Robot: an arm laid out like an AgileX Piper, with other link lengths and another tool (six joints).
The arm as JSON. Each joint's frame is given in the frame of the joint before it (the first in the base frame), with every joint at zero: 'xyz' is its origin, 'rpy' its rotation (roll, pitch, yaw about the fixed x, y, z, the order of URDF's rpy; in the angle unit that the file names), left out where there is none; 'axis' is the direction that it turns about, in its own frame. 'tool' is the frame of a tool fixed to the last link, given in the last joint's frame.
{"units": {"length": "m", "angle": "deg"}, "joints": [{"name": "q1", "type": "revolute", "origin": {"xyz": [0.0, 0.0, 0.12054]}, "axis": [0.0, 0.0, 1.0]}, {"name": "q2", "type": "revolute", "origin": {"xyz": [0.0, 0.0, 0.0], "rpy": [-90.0, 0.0, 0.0]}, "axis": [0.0, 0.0, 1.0]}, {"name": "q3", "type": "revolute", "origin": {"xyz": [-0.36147, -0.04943, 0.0]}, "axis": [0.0, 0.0, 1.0]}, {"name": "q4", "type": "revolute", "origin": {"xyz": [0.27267, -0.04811, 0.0], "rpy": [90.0, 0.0, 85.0]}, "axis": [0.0, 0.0, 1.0]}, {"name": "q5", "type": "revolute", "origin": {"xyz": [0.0, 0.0, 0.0], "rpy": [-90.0, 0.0, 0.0]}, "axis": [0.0, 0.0, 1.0]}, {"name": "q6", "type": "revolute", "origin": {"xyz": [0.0, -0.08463, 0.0], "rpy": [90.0, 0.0, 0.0]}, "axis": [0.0, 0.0, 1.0]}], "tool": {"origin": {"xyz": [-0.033, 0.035, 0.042], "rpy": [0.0, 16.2, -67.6]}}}
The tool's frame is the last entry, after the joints.
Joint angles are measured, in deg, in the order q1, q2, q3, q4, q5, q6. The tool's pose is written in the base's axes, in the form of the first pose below.
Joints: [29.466 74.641 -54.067 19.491 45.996 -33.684]
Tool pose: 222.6 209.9 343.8 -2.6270 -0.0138 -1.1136
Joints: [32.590 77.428 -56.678 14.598 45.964 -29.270]
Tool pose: 230.5 225.8 340.4 -2.6422 -0.0602 -1.1011
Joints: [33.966 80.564 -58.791 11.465 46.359 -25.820]
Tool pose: 242.6 237.2 332.6 -2.6736 -0.0878 -1.1102
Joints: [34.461 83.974 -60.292 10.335 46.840 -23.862]
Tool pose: 255.3 247.1 320.1 -2.7191 -0.0977 -1.1202
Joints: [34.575 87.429 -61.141 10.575 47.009 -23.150]
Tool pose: 266.6 255.8 303.7 -2.7702 -0.0965 -1.1255
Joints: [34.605 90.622 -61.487 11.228 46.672 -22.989]
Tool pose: 275.9 263.2 286.0 -2.8159 -0.0926 -1.1287
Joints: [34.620 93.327 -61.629 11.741 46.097 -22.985]
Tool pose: 283.3 268.9 269.9 -2.8517 -0.0911 -1.1309
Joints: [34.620 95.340 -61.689 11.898 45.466 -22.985]
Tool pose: 288.7 272.6 257.2 -2.8750 -0.0935 -1.1320
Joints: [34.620 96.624 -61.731 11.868 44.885 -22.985]
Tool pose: 292.4 274.9 249.1 -2.8864 -0.0969 -1.1325
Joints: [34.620 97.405 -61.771 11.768 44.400 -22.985]
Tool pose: 294.9 276.2 244.2 -2.8906 -0.1001 -1.1327
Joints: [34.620 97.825 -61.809 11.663 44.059 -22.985]
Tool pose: 296.4 277.0 241.6 -2.8911 -0.1024 -1.1327
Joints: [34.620 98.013 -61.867 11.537 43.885 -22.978]
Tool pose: 297.3 277.3 240.6 -2.8900 -0.1044 -1.1323
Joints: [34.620 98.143 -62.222 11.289 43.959 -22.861]
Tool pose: 298.7 277.9 241.3 -2.8872 -0.1070 -1.1321
